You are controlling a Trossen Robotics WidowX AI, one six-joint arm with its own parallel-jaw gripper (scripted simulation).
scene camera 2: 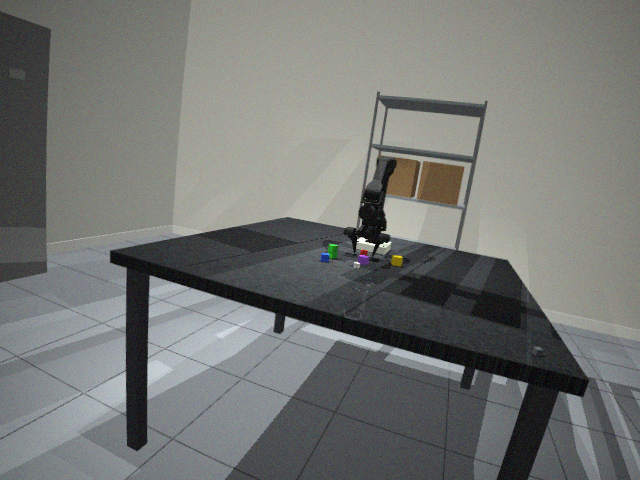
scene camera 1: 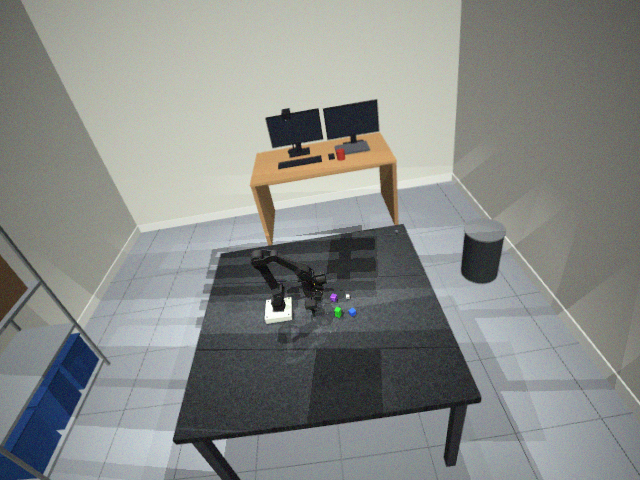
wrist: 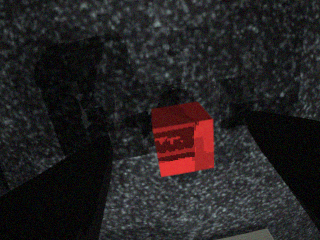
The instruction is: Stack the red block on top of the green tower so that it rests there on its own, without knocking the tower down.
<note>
My gripper is open and holds nothing. I also see a red block.
</note>
